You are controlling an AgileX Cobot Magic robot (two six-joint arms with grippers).
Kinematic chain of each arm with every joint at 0, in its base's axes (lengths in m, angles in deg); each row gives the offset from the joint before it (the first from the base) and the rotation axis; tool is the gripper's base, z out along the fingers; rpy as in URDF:
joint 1: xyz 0 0 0.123 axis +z
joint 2: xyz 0 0 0 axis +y
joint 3: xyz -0.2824 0 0.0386 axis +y
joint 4: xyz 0.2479 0 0.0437 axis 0.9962 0 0.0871
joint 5: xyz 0 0 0 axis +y
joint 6: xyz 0.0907 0 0.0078 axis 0.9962 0 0.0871
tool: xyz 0 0 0 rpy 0 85 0
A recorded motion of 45 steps. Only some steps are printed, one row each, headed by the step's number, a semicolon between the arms.
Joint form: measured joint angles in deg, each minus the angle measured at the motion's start. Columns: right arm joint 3, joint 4, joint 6, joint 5, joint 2, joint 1; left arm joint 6, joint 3, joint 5, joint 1, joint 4, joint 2.
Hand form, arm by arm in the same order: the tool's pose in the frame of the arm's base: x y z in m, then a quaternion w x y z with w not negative. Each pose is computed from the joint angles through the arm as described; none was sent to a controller.
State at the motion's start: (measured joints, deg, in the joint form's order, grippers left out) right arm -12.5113 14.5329 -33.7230 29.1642 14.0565 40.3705; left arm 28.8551 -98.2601 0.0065 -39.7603 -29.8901 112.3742
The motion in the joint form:
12: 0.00 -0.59 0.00 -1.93 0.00 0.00; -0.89 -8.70 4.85 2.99 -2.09 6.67
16: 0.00 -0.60 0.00 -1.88 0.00 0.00; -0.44 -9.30 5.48 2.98 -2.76 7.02
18: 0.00 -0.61 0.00 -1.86 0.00 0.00; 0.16 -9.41 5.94 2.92 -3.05 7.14
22: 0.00 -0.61 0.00 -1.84 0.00 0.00; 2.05 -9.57 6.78 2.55 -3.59 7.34
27: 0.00 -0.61 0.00 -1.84 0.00 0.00; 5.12 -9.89 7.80 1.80 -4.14 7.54
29: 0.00 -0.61 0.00 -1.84 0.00 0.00; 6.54 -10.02 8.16 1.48 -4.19 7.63
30: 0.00 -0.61 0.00 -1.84 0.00 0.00; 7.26 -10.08 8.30 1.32 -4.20 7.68
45: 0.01 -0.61 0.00 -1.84 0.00 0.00; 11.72 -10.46 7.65 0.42 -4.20 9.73
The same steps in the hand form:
12: 0.0450 0.0515 0.2304 0.53518 -0.45298 0.69978 0.13675; 0.4073 -0.3096 0.3242 0.58891 0.23209 0.73703 -0.23687
16: 0.0449 0.0514 0.2304 0.53483 -0.45320 0.69992 0.13668; 0.4080 -0.3109 0.3239 0.58593 0.23330 0.73808 -0.23978
18: 0.0449 0.0514 0.2303 0.53469 -0.45331 0.69997 0.13660; 0.4076 -0.3119 0.3229 0.58338 0.23778 0.73884 -0.23926
22: 0.0449 0.0514 0.2303 0.53455 -0.45338 0.70003 0.13660; 0.4055 -0.3155 0.3210 0.57965 0.25278 0.73793 -0.23573
27: 0.0449 0.0514 0.2303 0.53455 -0.45338 0.70003 0.13660; 0.4011 -0.3218 0.3199 0.57734 0.27834 0.73264 -0.22900
29: 0.0449 0.0514 0.2303 0.53455 -0.45338 0.70003 0.13660; 0.3993 -0.3245 0.3194 0.57729 0.29070 0.72929 -0.22441
30: 0.0449 0.0514 0.2303 0.53455 -0.45338 0.70003 0.13660; 0.3984 -0.3258 0.3191 0.57750 0.29685 0.72742 -0.22190
45: 0.0449 0.0514 0.2302 0.53448 -0.45340 0.70007 0.13660; 0.3992 -0.3361 0.3036 0.57729 0.33062 0.71939 -0.19974

